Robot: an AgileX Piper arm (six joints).
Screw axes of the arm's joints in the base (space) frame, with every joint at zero. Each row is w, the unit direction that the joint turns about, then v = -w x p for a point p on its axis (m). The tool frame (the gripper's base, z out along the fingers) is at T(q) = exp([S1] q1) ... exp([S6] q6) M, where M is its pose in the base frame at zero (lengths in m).
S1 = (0, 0, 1, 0, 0, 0)
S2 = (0, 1, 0, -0.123, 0, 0)
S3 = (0, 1, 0, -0.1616, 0, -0.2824)
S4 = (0.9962, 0, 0.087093, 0, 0.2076, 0)
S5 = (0, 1, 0, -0.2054, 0, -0.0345)
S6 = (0.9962, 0, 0.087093, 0, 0.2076, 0)
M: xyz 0.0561 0 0.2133 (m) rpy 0 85.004 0 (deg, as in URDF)
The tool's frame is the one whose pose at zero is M.
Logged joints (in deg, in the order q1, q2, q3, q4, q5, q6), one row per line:
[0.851, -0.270, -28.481, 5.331, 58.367, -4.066]
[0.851, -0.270, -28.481, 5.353, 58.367, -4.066]
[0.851, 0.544, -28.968, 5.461, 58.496, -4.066]
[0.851, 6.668, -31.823, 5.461, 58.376, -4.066]
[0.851, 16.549, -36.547, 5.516, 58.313, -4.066]
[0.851, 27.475, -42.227, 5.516, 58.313, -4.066]
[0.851, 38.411, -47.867, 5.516, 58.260, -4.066]
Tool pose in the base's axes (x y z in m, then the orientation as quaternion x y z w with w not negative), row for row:
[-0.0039, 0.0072, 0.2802, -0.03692, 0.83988, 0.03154, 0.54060]
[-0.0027, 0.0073, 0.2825, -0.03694, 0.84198, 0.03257, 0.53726]
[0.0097, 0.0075, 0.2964, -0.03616, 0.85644, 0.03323, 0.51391]
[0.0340, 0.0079, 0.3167, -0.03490, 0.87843, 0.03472, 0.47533]
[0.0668, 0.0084, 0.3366, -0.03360, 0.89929, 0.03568, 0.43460]
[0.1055, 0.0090, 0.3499, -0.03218, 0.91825, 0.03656, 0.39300]
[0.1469, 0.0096, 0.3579, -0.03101, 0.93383, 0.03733, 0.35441]
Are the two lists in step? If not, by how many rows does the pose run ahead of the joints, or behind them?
The pose runs 1 row ahead of the joints: the pose in row i belongs to the joints in row i + 1.
